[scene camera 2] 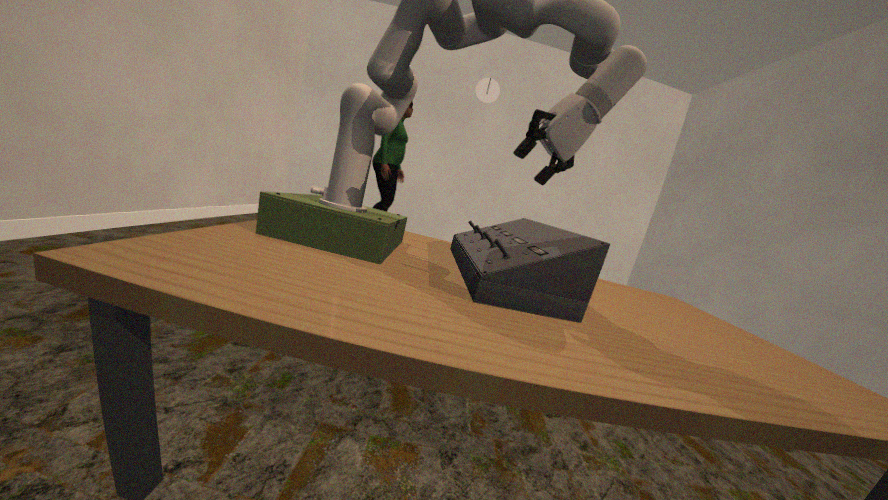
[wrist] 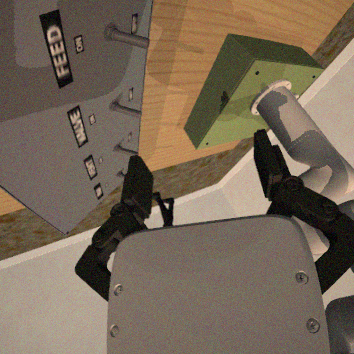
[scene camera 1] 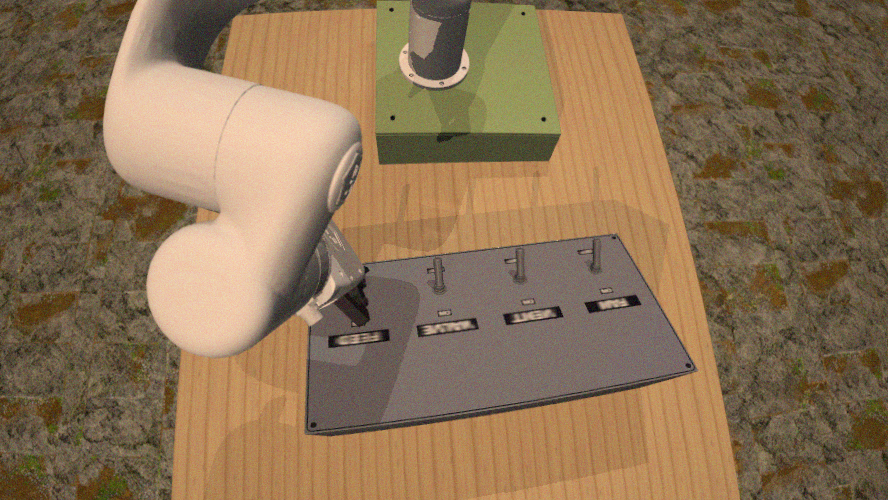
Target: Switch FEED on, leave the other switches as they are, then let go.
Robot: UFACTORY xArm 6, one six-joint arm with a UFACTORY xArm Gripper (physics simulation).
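Frame: origin at the arm's base, x ahead, y left, z up, level; centimetres.
Seen in the pictures: gripper, fingertip midpoint: (scene camera 2: 528, 169) (wrist: 197, 154) (scene camera 1: 332, 240); arm's base, origin of the base link: (scene camera 2: 343, 207) (wrist: 268, 96) (scene camera 1: 434, 63).
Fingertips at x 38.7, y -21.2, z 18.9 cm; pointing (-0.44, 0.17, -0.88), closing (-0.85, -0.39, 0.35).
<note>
Pixels of each thing's top centre, then the offset from my fingertips to it. Level surfaces: height alone.
- FEED lever, middle of its top: (wrist: 134, 46) (scene camera 2: 503, 240) dx -0.7, dy +0.5, dz -15.7 cm
- VALVE lever, middle of its top: (scene camera 1: 439, 269) (wrist: 131, 118) dx +0.5, dy +12.5, dz -15.7 cm
- VENT lever, middle of its top: (scene camera 1: 522, 259) (wrist: 130, 158) dx +1.7, dy +24.4, dz -15.7 cm
- FAN lever, middle of its top: (scene camera 1: 600, 249) dx +2.8, dy +36.4, dz -15.7 cm
- wooden table, its level: dz -28.8 cm
The dark grey switch panel (scene camera 1: 534, 369) (scene camera 2: 534, 288) (wrist: 40, 165) has four levers. The FEED lever (wrist: 129, 38) tilts away from its ON mark, toward the robot base; in scene camera 1 the gripper and arm hide it. The VALVE lever (scene camera 1: 438, 274) (wrist: 125, 108), VENT lever (scene camera 1: 520, 265) (wrist: 127, 149) and FAN lever (scene camera 1: 596, 255) also lean away from their ON marks. My gripper (scene camera 1: 360, 310) (scene camera 2: 532, 163) (wrist: 197, 154) is open and empty. It hangs high above the panel, on its FEED side, tilted and touching no lever.
The green base block (scene camera 1: 521, 93) (scene camera 2: 323, 226) (wrist: 220, 132) carries the arm on the wooden table (scene camera 1: 248, 447) (scene camera 2: 248, 298), behind the panel. A person in green (scene camera 2: 392, 149) stands beyond the table in scene camera 2, partly behind the arm.
</note>
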